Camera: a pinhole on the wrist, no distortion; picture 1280 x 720 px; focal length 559.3 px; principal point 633.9 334.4 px. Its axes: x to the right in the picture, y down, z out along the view. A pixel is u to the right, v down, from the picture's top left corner.
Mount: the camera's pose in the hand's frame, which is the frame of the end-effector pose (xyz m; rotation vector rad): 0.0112 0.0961 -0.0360 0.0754 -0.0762 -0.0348
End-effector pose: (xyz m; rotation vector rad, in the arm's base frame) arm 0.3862 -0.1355 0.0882 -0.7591 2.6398 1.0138
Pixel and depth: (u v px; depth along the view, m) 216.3 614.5 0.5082
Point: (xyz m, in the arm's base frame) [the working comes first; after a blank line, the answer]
In the camera's frame: -0.3794 0.2545 0.5082

0.5538 0.5345 0.0777
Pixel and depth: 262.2 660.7 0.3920
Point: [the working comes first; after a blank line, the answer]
In the camera's frame: -0.2605 0.2287 0.3920

0.4569 0.3986 0.0993
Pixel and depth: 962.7 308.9 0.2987
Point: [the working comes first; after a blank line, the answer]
In the camera's frame: 0.1756 -0.0136 0.2987

0.2238 0.0188 -0.1436
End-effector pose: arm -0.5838 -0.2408 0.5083 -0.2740 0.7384 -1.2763
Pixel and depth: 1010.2 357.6 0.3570
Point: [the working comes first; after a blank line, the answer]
In the camera's frame: 0.2402 0.0148 0.3570

-0.2884 -0.4967 0.6392
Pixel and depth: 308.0 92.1 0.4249
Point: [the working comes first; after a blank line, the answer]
In the camera's frame: -0.2476 -0.1841 0.4249

-0.4706 -0.0908 0.9291
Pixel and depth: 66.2 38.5 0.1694
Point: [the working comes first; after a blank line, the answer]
In the camera's frame: -0.1719 -0.0896 0.1694

-0.5296 -0.0997 0.6528
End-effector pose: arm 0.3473 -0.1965 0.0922 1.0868 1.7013 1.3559
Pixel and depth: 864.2 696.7 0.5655
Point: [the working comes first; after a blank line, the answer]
In the camera's frame: 0.2329 0.3663 0.5655

0.8490 0.2639 0.3685
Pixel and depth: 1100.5 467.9 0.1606
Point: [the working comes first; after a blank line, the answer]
In the camera's frame: 0.1340 0.0383 0.1606

0.4370 -0.0087 0.1756
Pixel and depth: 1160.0 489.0 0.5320
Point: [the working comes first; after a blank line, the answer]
In the camera's frame: 0.5004 0.1471 0.5320

0.6731 0.4684 0.1494
